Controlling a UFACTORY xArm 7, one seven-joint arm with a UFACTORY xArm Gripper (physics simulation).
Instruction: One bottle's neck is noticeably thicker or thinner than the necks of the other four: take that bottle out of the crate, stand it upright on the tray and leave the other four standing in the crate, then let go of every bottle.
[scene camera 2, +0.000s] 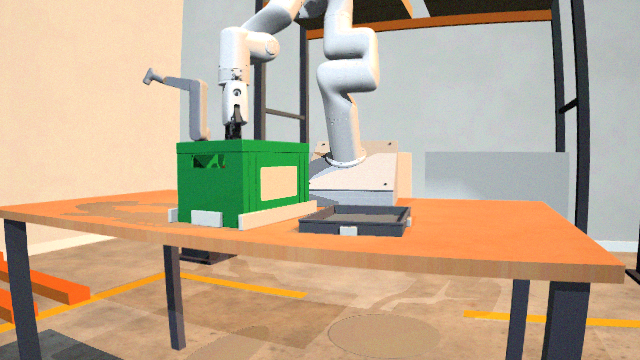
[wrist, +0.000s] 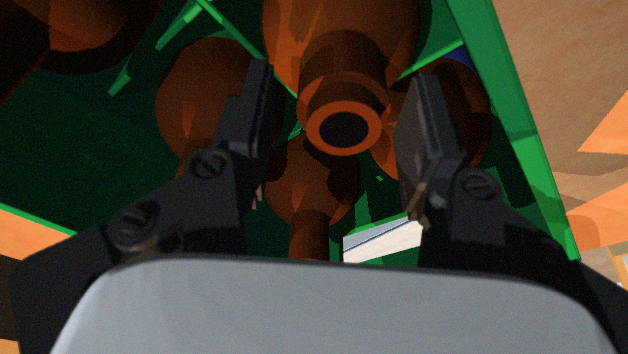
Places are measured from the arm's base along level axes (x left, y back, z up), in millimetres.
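Pixels of known places: gripper, between the fingertips: (wrist: 338, 99); arm's base, origin of its link: (scene camera 2: 346, 156).
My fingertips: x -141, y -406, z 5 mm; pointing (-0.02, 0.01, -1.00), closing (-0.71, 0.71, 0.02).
For each thing: its top centre in the pictures, then the offset to it from my fingertips. "pt": a spot on its surface instead. Level surfaces: height alone.
- green crate, centre of its top: (wrist: 249, 197) (scene camera 2: 246, 142) dy -3, dx +41, dz +28 mm
- lower down, centre of its top: (wrist: 308, 267) dy +82, dx +87, dz +15 mm
- dark tray, a spot on its surface: (scene camera 2: 372, 230) pt dy -116, dx +377, dz -138 mm
- wooden table, height of its surface: dz -148 mm
The green crate (scene camera 2: 210, 187) (wrist: 537, 160) stands at the left of the table. In the wrist view it holds brown bottles: one with its mouth towards the camera (wrist: 345, 55), one to the left (wrist: 192, 95), one lower down (wrist: 310, 192), one to the right (wrist: 472, 107) and part of one at the top left (wrist: 95, 22). Their differing distances make neck thickness hard to compare. My gripper (scene camera 2: 233, 132) (wrist: 338, 99) is open over the crate, its fingers on either side of the middle bottle's neck with gaps. The dark tray (scene camera 2: 372, 230) shows no bottle on it.
The wooden table (scene camera 2: 480, 235) carries crate and tray. Pale strips (scene camera 2: 275, 215) lie along the crate's base. A grey jointed arm (scene camera 2: 198, 110) rises behind the crate's left side. The robot's base (scene camera 2: 357, 177) is behind the tray, with a dark rack post (scene camera 2: 580, 125) at the right.
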